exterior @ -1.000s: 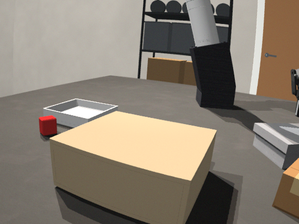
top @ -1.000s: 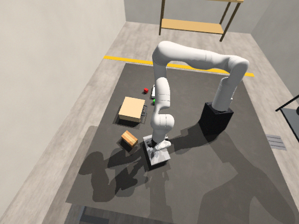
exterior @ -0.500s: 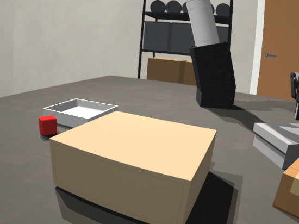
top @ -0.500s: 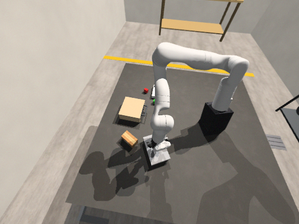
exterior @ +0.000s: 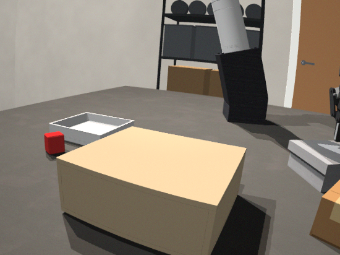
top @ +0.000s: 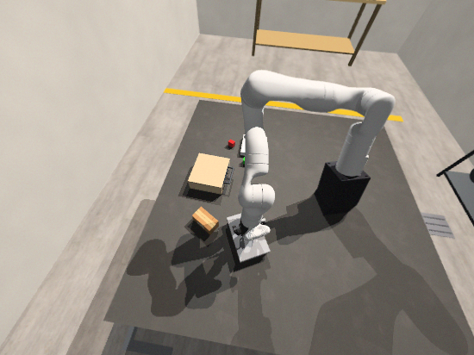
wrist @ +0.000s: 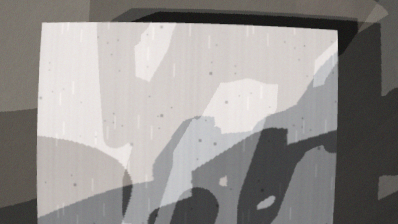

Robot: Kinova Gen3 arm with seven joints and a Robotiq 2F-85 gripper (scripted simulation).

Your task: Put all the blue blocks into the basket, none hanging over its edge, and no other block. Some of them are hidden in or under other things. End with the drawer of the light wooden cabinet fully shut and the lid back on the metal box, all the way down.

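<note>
My gripper is now 3 cm above the lid. From my hand the other things lie so: grey metal box (6 cm below); then brown box (20 cm ahead, 5 cm below); then drawer (26 cm ahead, 24 cm to the right, 5 cm below).
</note>
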